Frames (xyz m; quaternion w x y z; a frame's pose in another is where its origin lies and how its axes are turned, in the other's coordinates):
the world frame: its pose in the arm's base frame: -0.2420 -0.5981 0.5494 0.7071 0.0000 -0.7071 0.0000
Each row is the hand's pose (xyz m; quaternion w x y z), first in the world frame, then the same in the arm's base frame.
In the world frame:
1: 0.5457 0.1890 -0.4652 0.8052 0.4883 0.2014 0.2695
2: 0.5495 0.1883 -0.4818 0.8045 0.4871 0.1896 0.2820
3: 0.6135 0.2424 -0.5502 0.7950 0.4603 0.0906 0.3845
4: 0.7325 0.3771 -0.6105 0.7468 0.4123 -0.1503 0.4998
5: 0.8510 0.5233 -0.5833 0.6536 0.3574 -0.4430 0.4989
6: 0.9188 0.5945 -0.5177 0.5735 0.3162 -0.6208 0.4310
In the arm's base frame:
1: 0.2232 -0.4091 1.0951 0.7118 0.1547 -0.4270 0.5359
2: 0.2398 -0.4098 1.0989 0.7029 0.1450 -0.4348 0.5438
3: 0.3082 -0.3557 1.1629 0.6262 0.0536 -0.4981 0.5974
4: 0.3685 -0.2210 1.2819 0.4218 -0.0619 -0.6343 0.6449
5: 0.3413 -0.0748 1.4004 0.1489 -0.1001 -0.7754 0.6055
6: 0.2757 -0.0036 1.4682 0.0334 0.0812 0.8445 -0.5283

